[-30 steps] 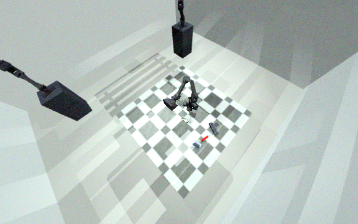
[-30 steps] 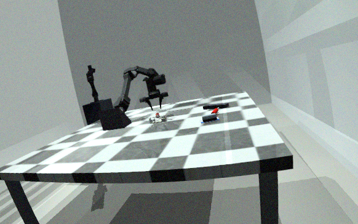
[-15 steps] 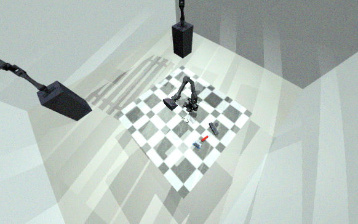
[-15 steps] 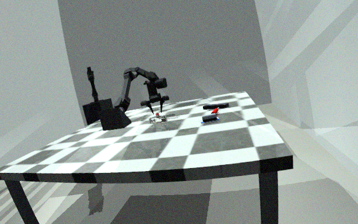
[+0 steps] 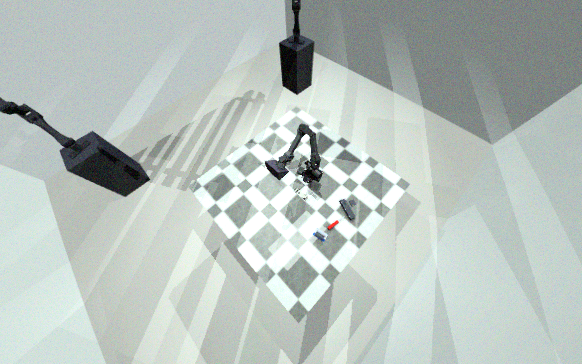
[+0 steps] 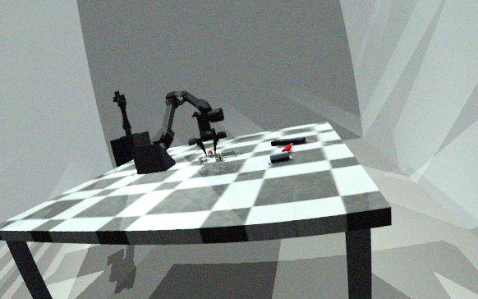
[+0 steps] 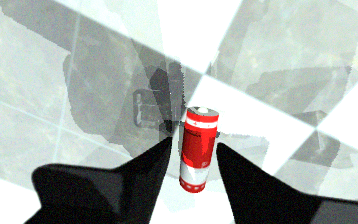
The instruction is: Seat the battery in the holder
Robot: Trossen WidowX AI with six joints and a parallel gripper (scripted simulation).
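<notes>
Right now the battery is 1 cm above my gripper tip. From my gripper tip the other things lie so: black bar (38 cm ahead, 2 cm to the left, 1 cm above).
</notes>
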